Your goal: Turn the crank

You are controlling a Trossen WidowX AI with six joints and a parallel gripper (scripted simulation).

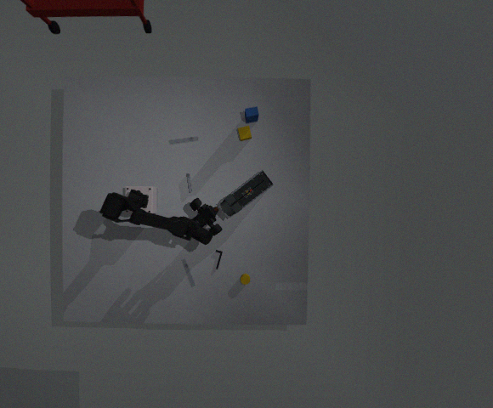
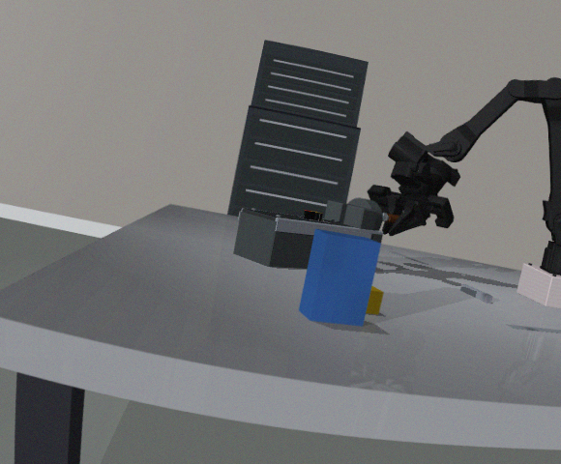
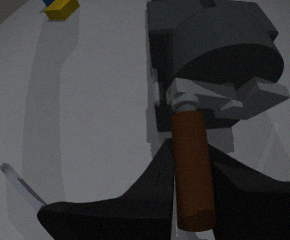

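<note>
Now: the brown crank handle 3 cm above my gripper tip, 1 cm to the right of it and 1 cm behind it. Also, from my gripper tip: red pointer: 15 cm ahead, 11 cm to the left, 1 cm above; then black hex key: 25 cm to the right, 7 cm below, 4 cm ahead; then yellow block: 40 cm to the left, 8 cm ahead, 6 cm below.
</note>
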